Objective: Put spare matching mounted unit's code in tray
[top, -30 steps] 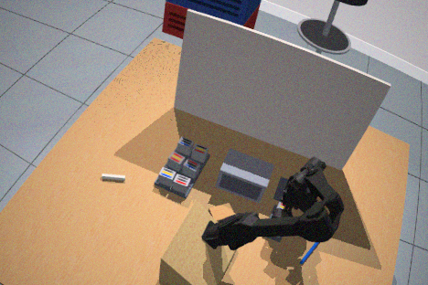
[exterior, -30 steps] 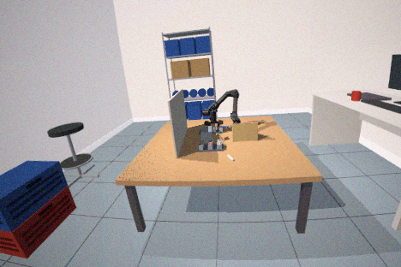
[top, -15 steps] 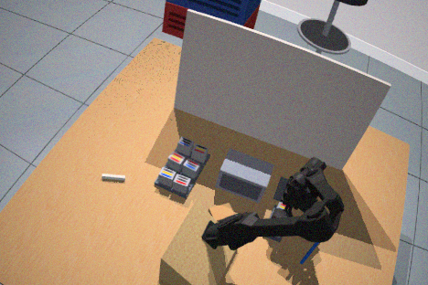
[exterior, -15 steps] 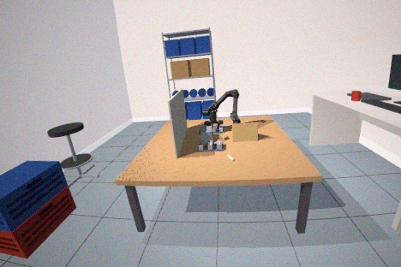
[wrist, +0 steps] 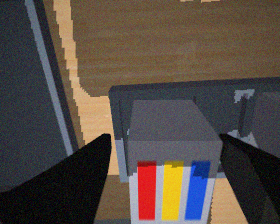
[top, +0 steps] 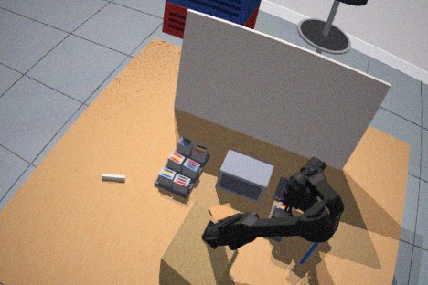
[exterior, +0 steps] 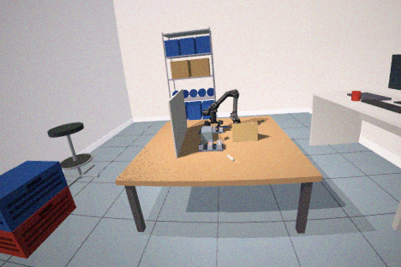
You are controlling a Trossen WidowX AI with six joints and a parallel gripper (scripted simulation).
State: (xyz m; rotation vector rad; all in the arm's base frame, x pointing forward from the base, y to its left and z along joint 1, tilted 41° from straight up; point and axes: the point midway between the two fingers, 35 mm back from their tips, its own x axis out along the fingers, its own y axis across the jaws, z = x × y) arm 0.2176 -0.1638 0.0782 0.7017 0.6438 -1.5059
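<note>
Now: gripper tip 2 cm below the grey spare block. Round my gripper tip: white board (29 cm ahead, 21 cm above, 18 cm to the left); flat grey tray (11 cm ahead, 2 cm to the right, 1 cm below); grey mounted unit (18 cm to the left, 6 cm ahead, 3 cm above).
</note>
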